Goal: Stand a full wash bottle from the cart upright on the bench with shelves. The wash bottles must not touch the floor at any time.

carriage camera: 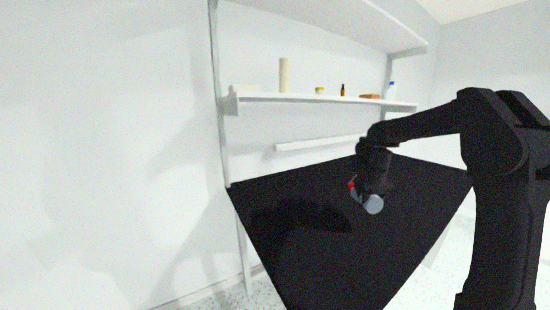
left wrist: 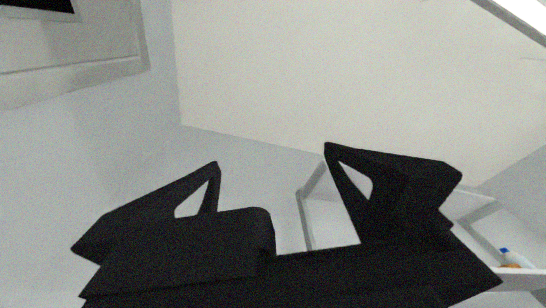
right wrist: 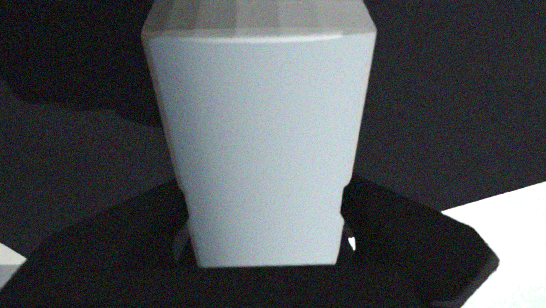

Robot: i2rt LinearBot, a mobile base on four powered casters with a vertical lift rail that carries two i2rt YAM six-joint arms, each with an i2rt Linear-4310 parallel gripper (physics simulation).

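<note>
A wash bottle with a pale blue-grey body and a red cap is held tilted far over, its base toward the carriage camera. My right gripper is shut on its body. The bottle is over the black bench top; whether it touches the top is not clear. My left gripper is open and empty, far from the bottle, with wall and ceiling behind it. The cart does not show in these views.
Above the bench, a white shelf holds a cream cylinder, a yellow-lidded jar, an amber bottle, a brown object and a blue-capped bottle. A white rail runs below. Shelf posts stand at the back.
</note>
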